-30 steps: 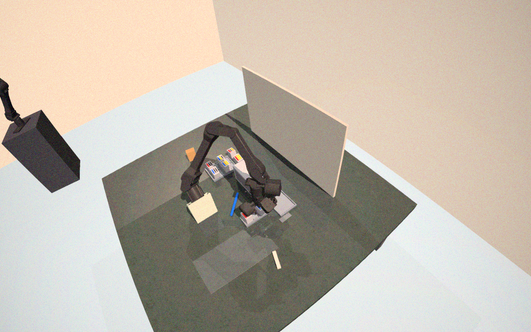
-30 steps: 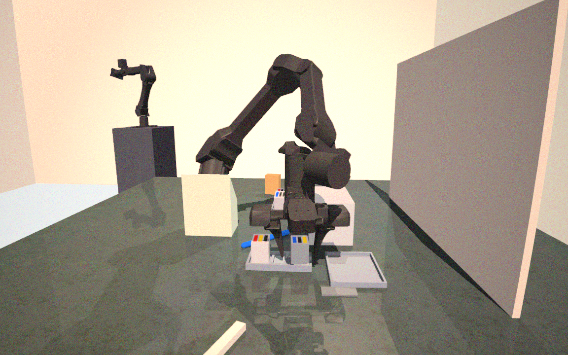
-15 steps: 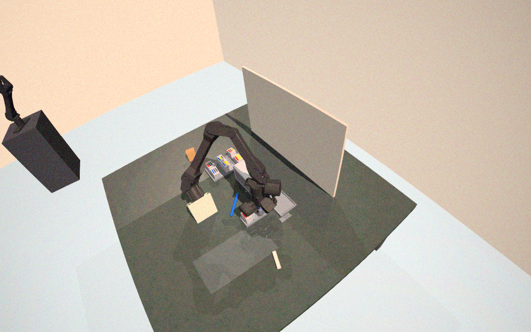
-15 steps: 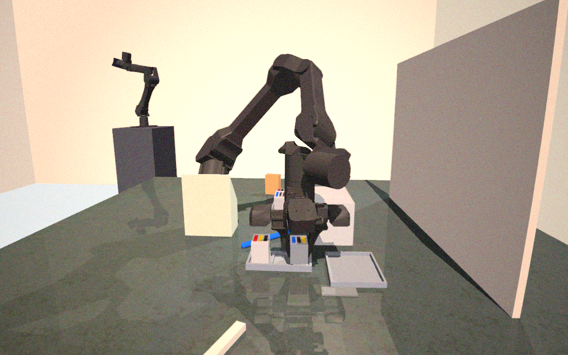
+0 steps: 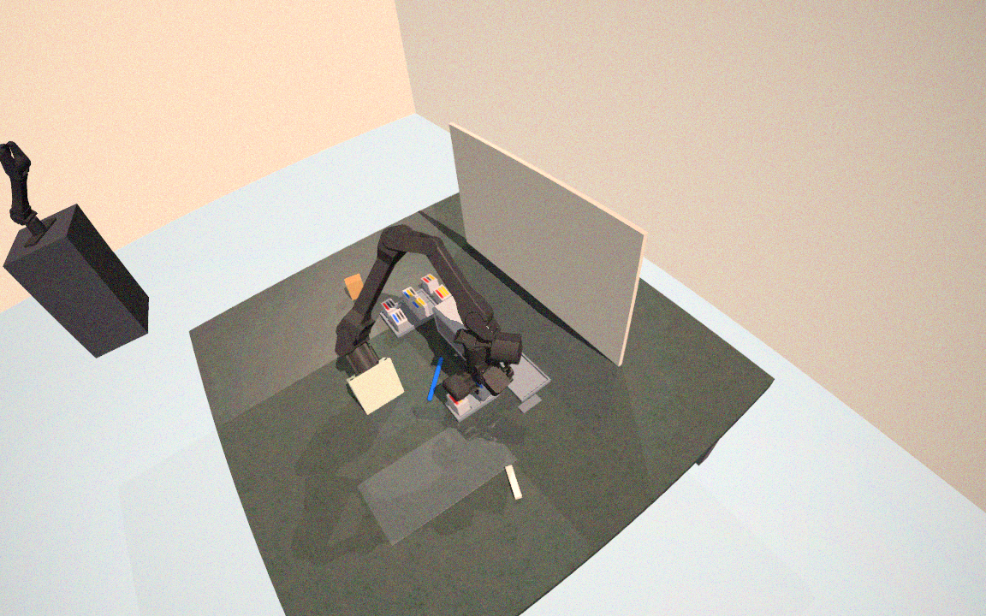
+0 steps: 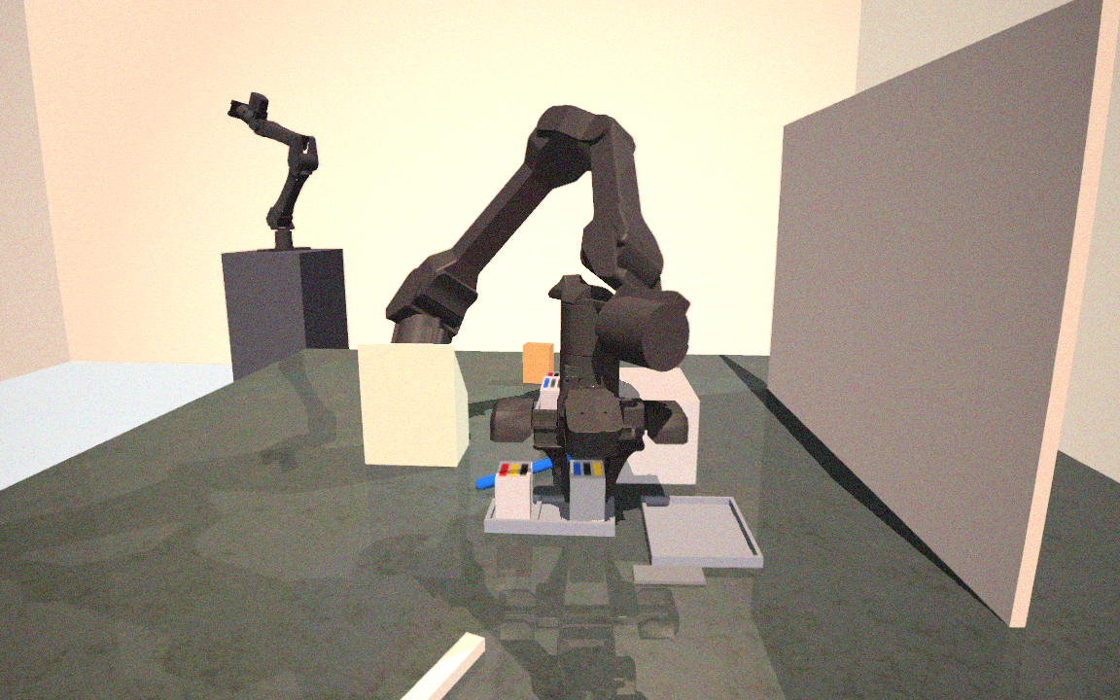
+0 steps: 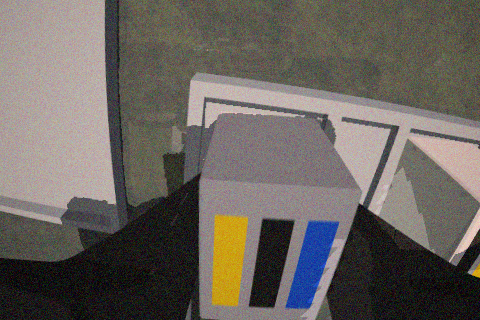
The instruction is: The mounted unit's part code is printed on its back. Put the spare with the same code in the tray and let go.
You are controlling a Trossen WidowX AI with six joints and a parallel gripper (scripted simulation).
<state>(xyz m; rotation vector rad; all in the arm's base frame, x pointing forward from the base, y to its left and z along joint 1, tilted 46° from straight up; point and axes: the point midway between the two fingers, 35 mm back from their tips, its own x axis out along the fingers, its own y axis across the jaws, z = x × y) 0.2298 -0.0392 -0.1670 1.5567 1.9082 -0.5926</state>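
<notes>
My gripper tip is now 110 mm short of the grey tray, 10 mm to the left of it and 20 mm above it. Round my gripper tip: blue pen (90 mm behind, 110 mm to the left, 20 mm below); then grey unit (50 mm ahead, 200 mm to the left, 30 mm above); then grey spare block (20 mm above).
</notes>
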